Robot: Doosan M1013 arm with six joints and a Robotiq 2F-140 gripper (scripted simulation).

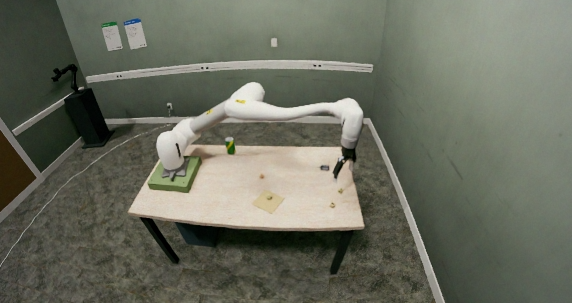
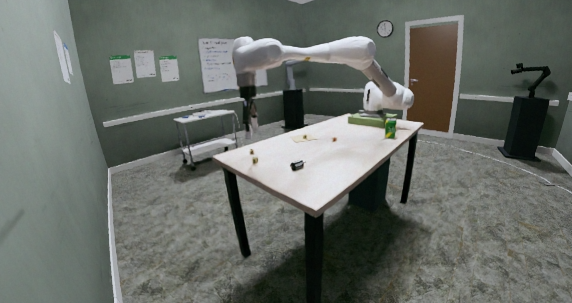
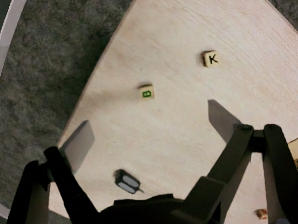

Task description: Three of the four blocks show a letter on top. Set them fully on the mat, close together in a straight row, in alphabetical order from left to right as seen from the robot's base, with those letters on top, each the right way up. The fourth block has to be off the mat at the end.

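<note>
Now: the tan mat 440 mm behind my hand, 10 mm to the right of it and 150 mm below it. Also, from my hand: black object: 50 mm behind, 220 mm to the left, 130 mm below; then can: 670 mm behind, 490 mm to the left, 90 mm below.
</note>
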